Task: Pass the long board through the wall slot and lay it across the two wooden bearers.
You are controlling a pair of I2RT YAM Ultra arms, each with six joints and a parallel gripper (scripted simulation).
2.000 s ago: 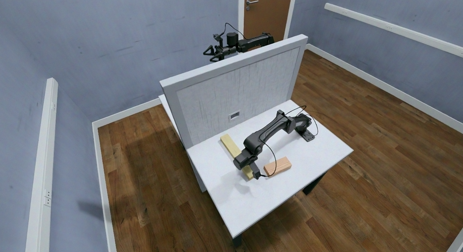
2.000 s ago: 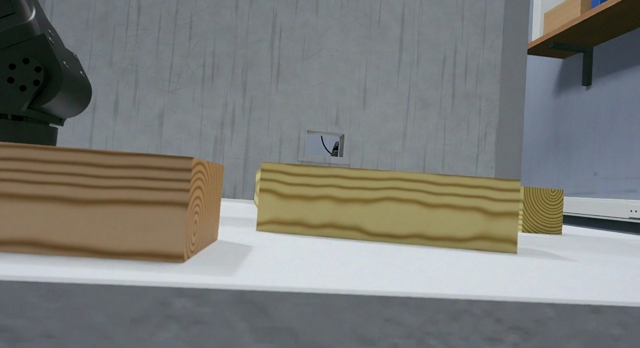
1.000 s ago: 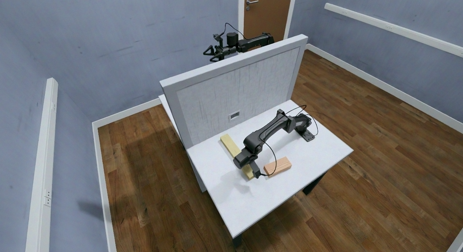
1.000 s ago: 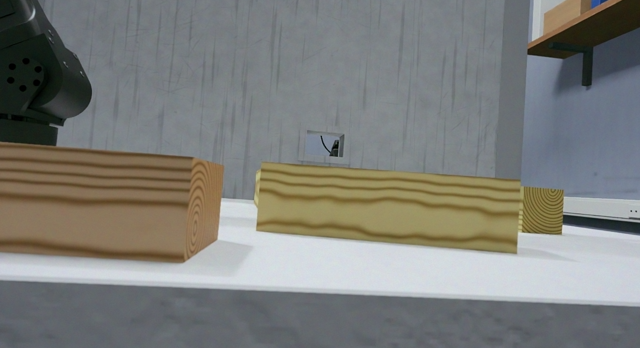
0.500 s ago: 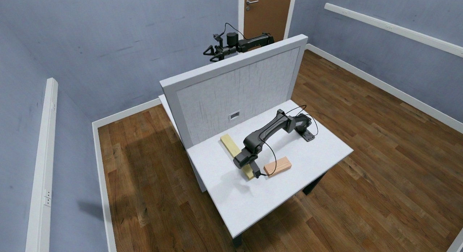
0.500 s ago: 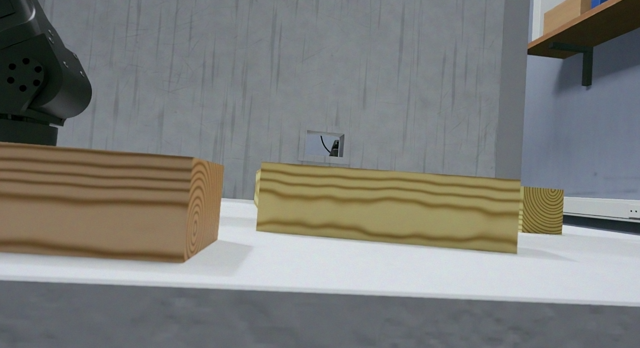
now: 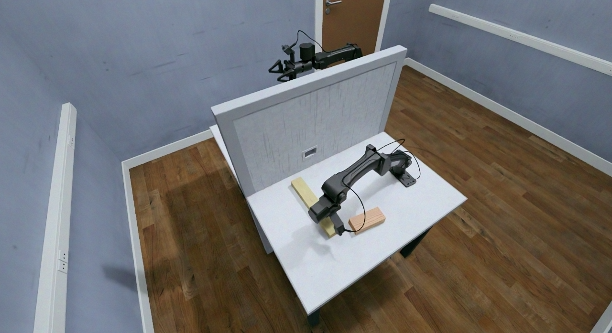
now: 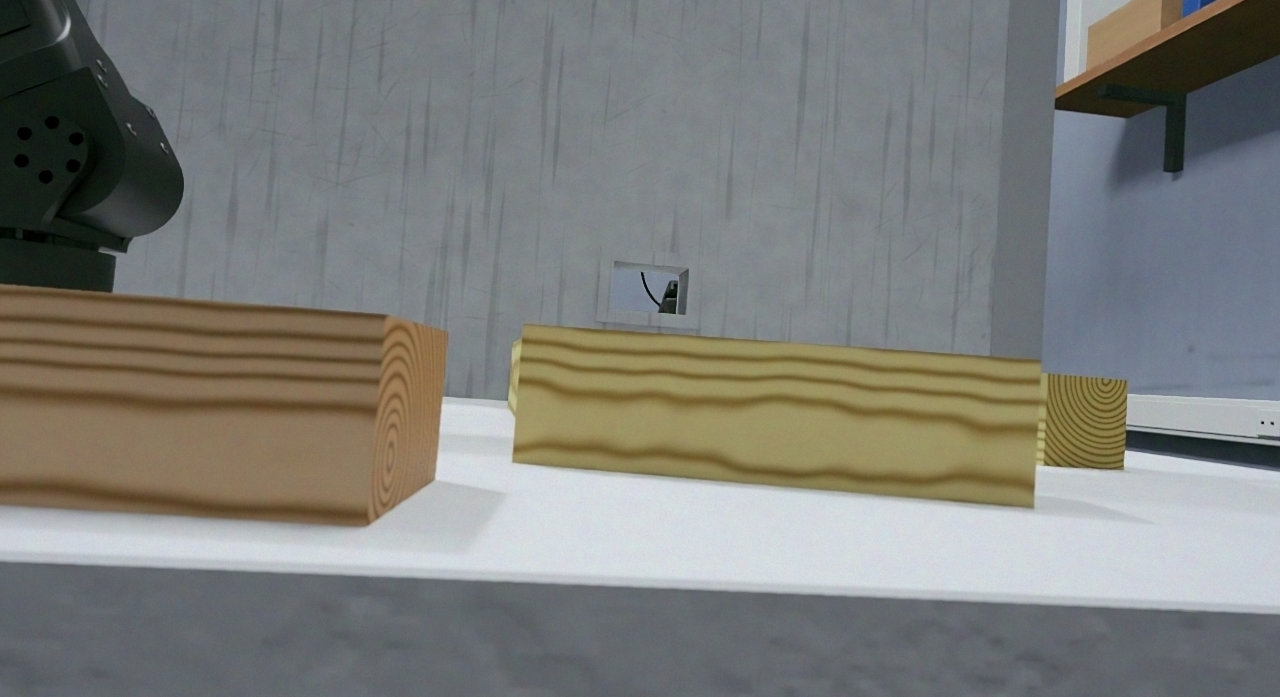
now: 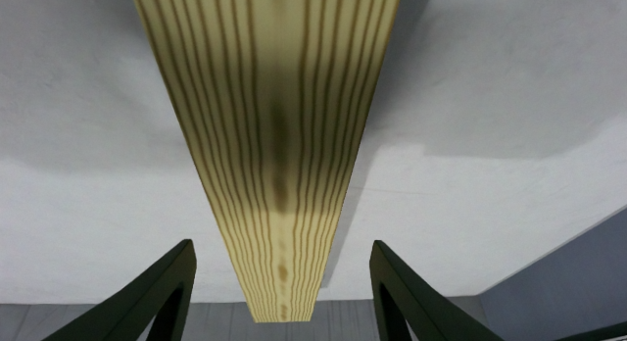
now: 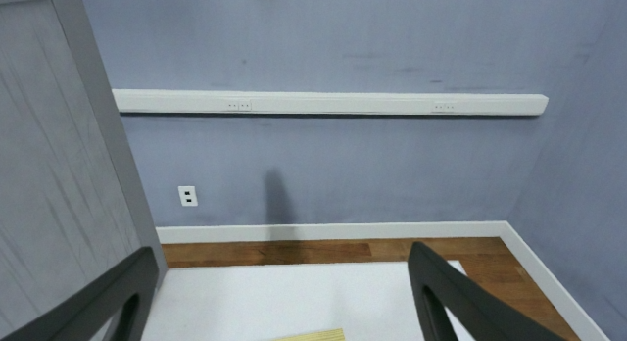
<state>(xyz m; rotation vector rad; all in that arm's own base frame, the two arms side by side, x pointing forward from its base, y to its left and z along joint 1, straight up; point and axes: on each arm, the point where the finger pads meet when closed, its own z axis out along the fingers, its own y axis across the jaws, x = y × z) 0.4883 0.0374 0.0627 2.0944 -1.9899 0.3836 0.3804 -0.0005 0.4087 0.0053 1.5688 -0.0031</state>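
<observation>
My left gripper is now 7 cm to the left of the long pale board and 5 cm above it. From my left hand the other things lie so: brown offcut: 16 cm behind, 12 cm to the left, 4 cm below; then pale wooden bearer: 54 cm to the right, 4 cm below, 4 cm ahead.
</observation>
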